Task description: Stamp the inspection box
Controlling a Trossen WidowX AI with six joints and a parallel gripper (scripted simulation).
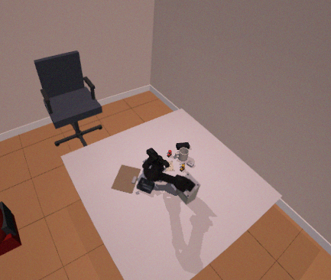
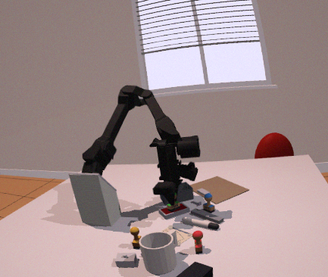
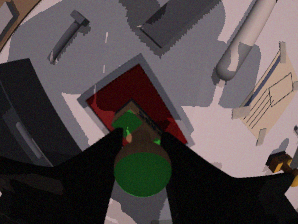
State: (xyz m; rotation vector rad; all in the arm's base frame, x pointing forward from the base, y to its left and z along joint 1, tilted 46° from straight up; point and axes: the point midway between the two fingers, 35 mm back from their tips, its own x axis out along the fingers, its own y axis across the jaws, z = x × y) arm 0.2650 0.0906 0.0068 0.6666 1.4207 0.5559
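Right now my gripper tip is 3 cm above the red ink pad. The rest, counted from my gripper tip: dark tray 2 cm behind, 12 cm to the left, 3 cm below; green-knobbed stamp right at my gripper tip; blue-knobbed stamp 12 cm ahead, 2 cm below.
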